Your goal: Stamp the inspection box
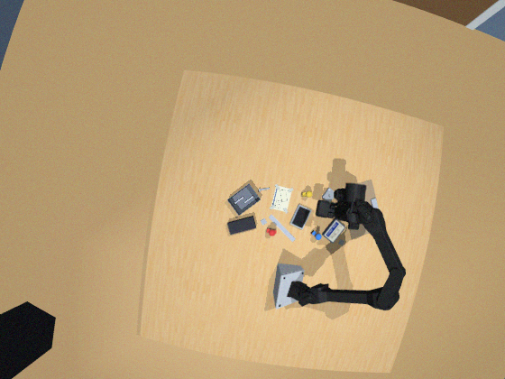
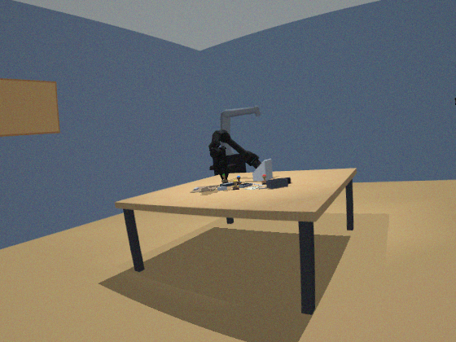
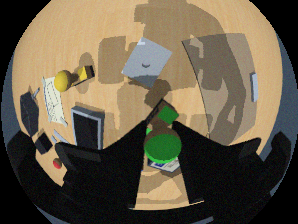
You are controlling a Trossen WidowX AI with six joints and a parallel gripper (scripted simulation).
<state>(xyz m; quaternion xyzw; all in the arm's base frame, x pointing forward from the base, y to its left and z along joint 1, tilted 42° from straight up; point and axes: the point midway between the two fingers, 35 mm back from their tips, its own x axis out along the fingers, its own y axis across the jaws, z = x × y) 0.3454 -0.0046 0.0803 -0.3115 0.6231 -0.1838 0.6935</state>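
Right now the white block is 60 mm ahead of my gripper tip, 20 mm to the left of it and 40 mm below it. Also, from my gripper tip: yellow-knobbed stamp (30 mm ahead, 120 mm to the left, 40 mm below); green stamp (right at my gripper tip); blue-and-white box (80 mm behind, 50 mm to the right, 40 mm below).
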